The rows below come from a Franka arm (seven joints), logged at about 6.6 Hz.
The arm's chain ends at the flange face. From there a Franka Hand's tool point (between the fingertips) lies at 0.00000 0.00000 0.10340 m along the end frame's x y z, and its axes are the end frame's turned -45 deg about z.
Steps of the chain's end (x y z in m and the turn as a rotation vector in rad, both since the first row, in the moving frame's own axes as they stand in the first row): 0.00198 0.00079 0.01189 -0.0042 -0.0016 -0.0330; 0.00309 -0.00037 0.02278 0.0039 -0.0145 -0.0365; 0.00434 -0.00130 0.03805 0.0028 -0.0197 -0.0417; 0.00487 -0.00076 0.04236 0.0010 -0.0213 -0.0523; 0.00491 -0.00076 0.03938 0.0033 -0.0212 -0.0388
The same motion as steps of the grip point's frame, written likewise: 0.00042 0.00216 0.01189 -0.0018 -0.0041 -0.0330; 0.00165 0.00059 0.02277 0.0130 -0.0075 -0.0365; 0.00272 0.00053 0.03803 0.0159 -0.0120 -0.0417; 0.00245 0.00132 0.04234 0.0158 -0.0144 -0.0523; 0.00267 0.00117 0.03936 0.0173 -0.0127 -0.0388
